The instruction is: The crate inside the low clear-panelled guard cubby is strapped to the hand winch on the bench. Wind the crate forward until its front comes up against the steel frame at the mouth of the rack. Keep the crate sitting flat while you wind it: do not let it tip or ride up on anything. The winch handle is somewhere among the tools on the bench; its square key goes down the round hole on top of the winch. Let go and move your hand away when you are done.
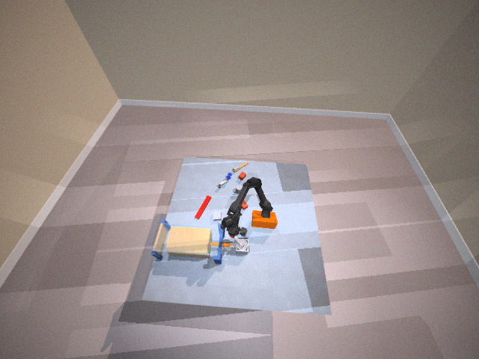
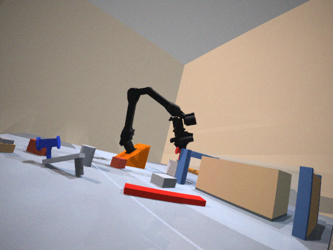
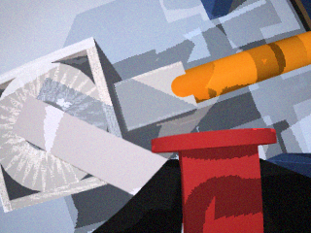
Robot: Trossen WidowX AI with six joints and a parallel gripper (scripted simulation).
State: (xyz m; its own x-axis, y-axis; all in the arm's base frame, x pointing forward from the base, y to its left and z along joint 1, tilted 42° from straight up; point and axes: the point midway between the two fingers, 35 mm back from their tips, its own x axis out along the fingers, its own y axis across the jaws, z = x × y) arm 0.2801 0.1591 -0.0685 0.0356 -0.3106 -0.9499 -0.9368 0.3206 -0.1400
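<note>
Now: gripper tip 3 cm past the red-knobbed winch handle, 1 cm to the right of it and 3 cm above it. Also, from my gripper tip: red knob: 1 cm behind, 2 cm to the right; blue frame: 8 cm ahead, 4 cm to the left, 3 cm below; winch: 9 cm behind, 5 cm to the left, 10 cm below.
</note>
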